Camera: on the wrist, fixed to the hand. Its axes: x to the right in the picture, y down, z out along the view.
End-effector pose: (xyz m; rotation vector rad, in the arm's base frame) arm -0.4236 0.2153 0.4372 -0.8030 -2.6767 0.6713
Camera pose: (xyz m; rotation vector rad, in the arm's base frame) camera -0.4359 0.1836 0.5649 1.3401 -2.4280 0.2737
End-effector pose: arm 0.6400 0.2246 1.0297 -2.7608 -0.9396 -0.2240
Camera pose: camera 0.5812 0.2769 1.1358 1.3956 2.8050 0.1458
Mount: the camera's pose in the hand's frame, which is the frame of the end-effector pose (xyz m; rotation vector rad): 0.0069 -0.0930 -0.0936 0.0060 -0.1951 -1.5606
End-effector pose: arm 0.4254 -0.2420 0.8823 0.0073 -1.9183 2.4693
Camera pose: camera 0.4203 -0.1283 0.9493 1.2106 -1.0378 1.3366
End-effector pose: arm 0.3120 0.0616 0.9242 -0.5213 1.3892 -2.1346
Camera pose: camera 0.2313 0.1542 0.9728 1.4892 -0.5317 1.9213
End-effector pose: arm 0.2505 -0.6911 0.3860 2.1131 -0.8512 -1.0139
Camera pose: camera 0.3567 -0.6172 0.3592 -2.2834 -0.9191 1.6952
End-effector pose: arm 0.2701 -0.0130 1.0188 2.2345 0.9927 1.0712
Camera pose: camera 0.1601 0.0601 1.0152 0.8725 1.9799 0.0954
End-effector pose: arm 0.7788 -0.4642 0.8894 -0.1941 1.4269 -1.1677
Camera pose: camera 0.6532 -0.4649 0.9306 -1.5567 0.9384 -2.2493
